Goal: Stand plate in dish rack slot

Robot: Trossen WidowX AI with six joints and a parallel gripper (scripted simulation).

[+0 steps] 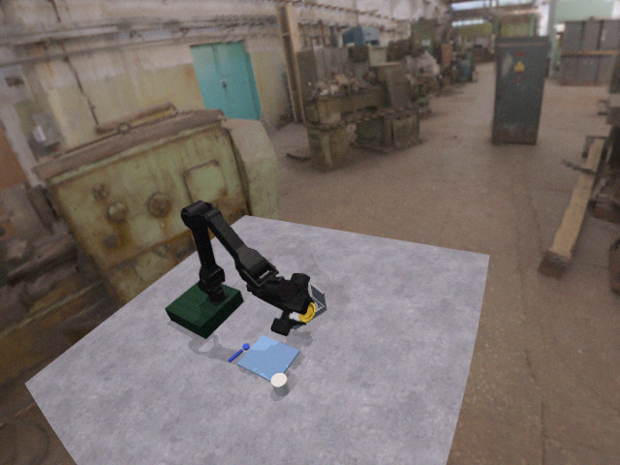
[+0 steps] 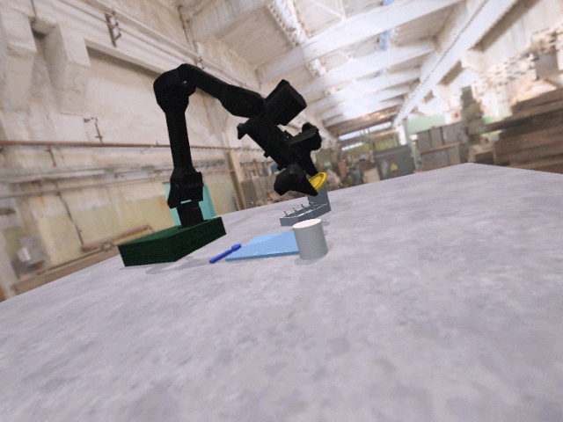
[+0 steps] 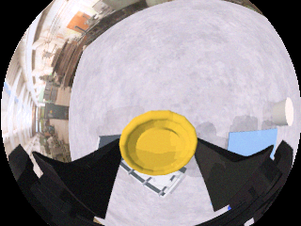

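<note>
Right now my gripper tip is 70 mm past the grey dish rack, 60 mm above it and 50 mm to the right of it. Round my gripper tip: white cup (220 mm to the right, 60 mm below, 50 mm ahead); then plate (10 mm above); then light blue mat (160 mm to the right, 80 mm below, 50 mm behind).
</note>
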